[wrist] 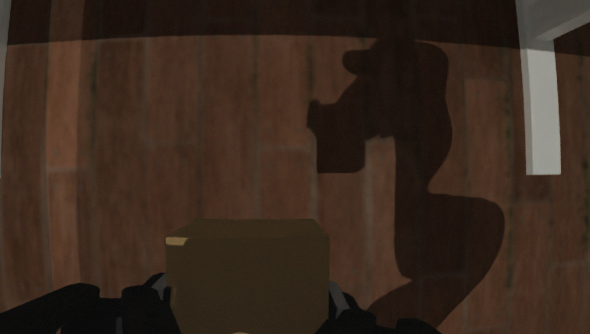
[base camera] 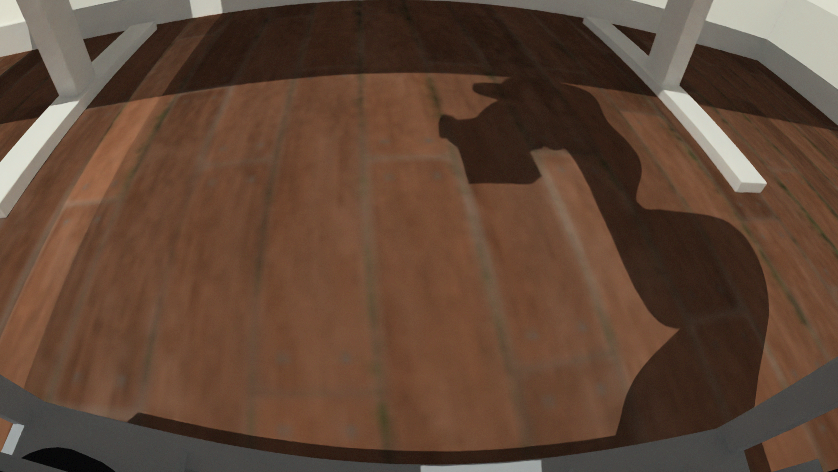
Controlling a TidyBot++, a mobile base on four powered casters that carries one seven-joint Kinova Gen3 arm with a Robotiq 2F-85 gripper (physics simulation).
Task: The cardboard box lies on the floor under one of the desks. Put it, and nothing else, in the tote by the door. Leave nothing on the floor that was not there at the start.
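Frame: origin at the arm's base, x left, y back, z up, level; metres.
Seen in the pictures: gripper, fingertip midpoint: (wrist: 253, 294).
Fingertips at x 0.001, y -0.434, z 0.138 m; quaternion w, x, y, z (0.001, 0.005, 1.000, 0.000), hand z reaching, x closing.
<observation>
A point is followed by its place in that frame.
The cardboard box (wrist: 248, 280) @[x 0.002, y -0.451, z 0.171 m] is a brown block at the bottom middle of the wrist view, with a finger pad against its left and right sides. My gripper (wrist: 253, 294) @[x 0.001, y -0.434, z 0.138 m] is shut on it and holds it above the wooden floor. The lower part of the box is cut off by the view's edge. The gripper and the box do not show in the base camera view, but the arm's shadow (base camera: 691, 263) @[x -0.381, y -0.388, z -0.397 m] (wrist: 450, 235) @[x -0.396, y -0.395, z -0.397 m] falls on the floor, with a blocky shape at its end. The tote does not show in either view.
A white desk leg and foot (base camera: 712, 137) @[x -0.580, y -0.670, z -0.372 m] (wrist: 544, 115) @[x -0.593, y -0.682, z -0.371 m] stand on the right. Another desk foot (base camera: 41, 149) @[x 0.599, y -0.549, z -0.375 m] lies on the left. A pale baseboard (base camera: 410, 7) runs along the back. A wide shadow band (base camera: 328, 43) crosses the floor before it.
</observation>
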